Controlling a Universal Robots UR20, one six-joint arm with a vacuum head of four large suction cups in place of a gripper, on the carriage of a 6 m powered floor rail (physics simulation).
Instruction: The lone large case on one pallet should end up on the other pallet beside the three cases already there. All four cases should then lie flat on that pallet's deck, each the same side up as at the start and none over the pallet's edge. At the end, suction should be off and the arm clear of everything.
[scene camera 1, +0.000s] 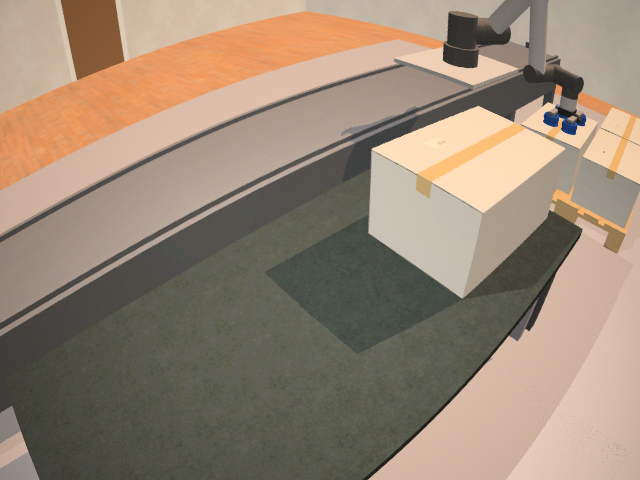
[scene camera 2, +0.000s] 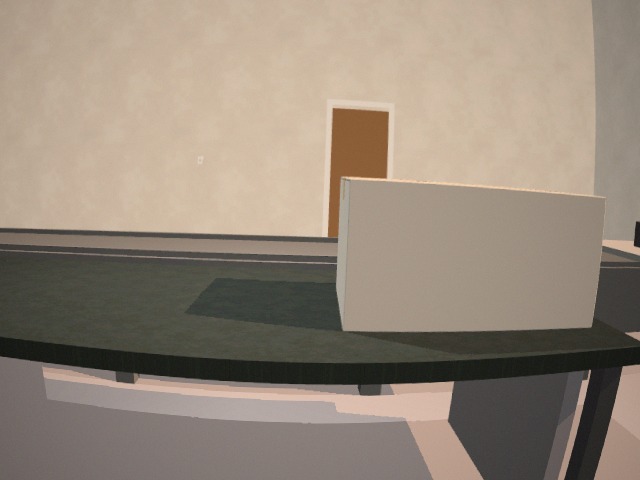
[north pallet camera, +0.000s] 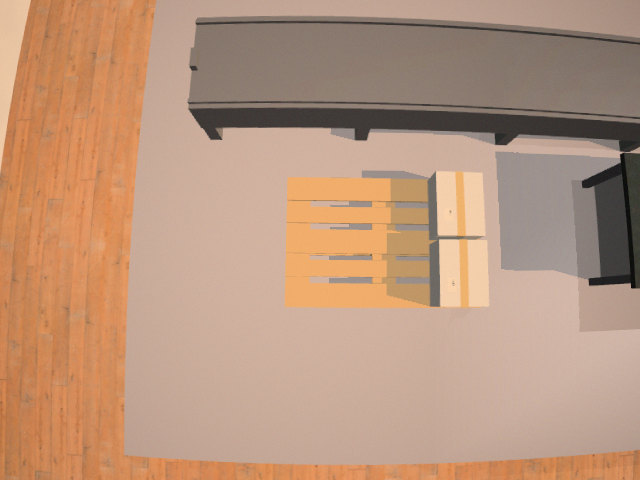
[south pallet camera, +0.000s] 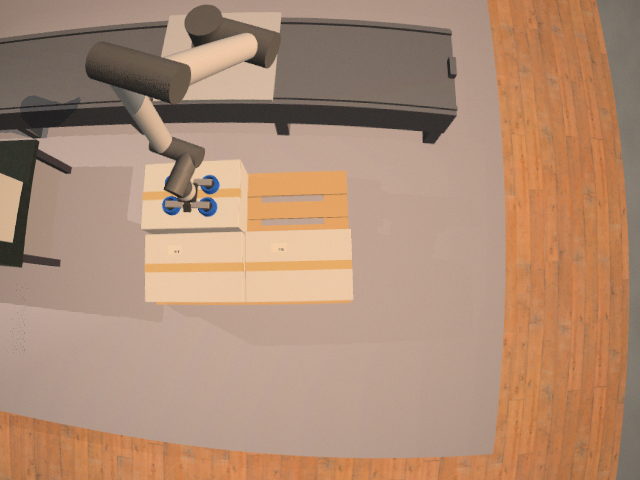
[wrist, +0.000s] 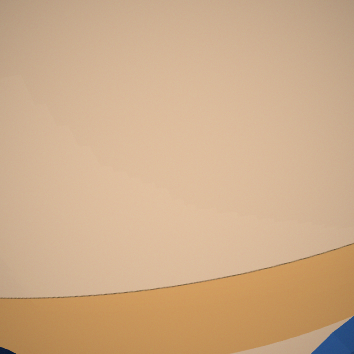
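Where they show: hand, tool point: (wrist: 179, 249); arm's base, link origin: (scene camera 1: 460, 62).
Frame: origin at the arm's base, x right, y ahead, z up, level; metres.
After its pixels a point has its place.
Note:
My suction head (scene camera 1: 566, 117) (south pallet camera: 189, 195) @[y 0.836, x 0.070, z -0.121 m] has its four blue cups on the top of a taped case (scene camera 1: 568, 170) @[y 0.997, x 0.358, z -0.245 m] (south pallet camera: 227, 220) @[y 0.962, x -0.147, z -0.096 m] (wrist: 150, 150) @[y 0.881, x 0.066, z -0.098 m] and holds it. The case is level and seems slightly raised at the south pallet's rear left; the gap below is hidden. Two more large cases (south pallet camera: 196, 286) @[y 1.324, x 0.011, z -0.133 m] (south pallet camera: 299, 286) @[y 1.290, x -0.549, z -0.133 m] lie flat along the front of the south pallet (south pallet camera: 299, 183) @[y 0.664, x -0.502, z -0.425 m] (scene camera 1: 594, 219) @[y 1.243, x 0.369, z -0.438 m]. Its rear right deck is bare. The north pallet (north pallet camera: 336, 191) @[y 0.688, x 4.655, z -0.427 m] bears two smaller cases (north pallet camera: 471, 206) @[y 0.814, x 3.875, z -0.215 m] (north pallet camera: 479, 273) @[y 1.205, x 3.850, z -0.189 m] at its right end. Another large case (scene camera 1: 429, 227) @[y 0.974, x 1.782, z 0.116 m] (scene camera 2: 465, 258) @[y 1.140, x 1.555, z 0.111 m] (south pallet camera: 7, 206) @[y 0.951, x 1.211, z 0.067 m] stands on the table.
The dark green table (scene camera 1: 155, 361) @[y 0.735, x 2.519, z -0.040 m] (scene camera 2: 103, 330) @[y 1.202, x 2.251, z -0.040 m] stands between the pallets. The floor rail (north pallet camera: 361, 62) (south pallet camera: 361, 62) runs behind both pallets, with the arm's carriage plate (scene camera 1: 485, 72) @[y 0.214, x 0.026, z 0.000 m] (south pallet camera: 232, 87) @[y 0.225, x -0.119, z 0.001 m] on it. The two front cases stand close to the held case.

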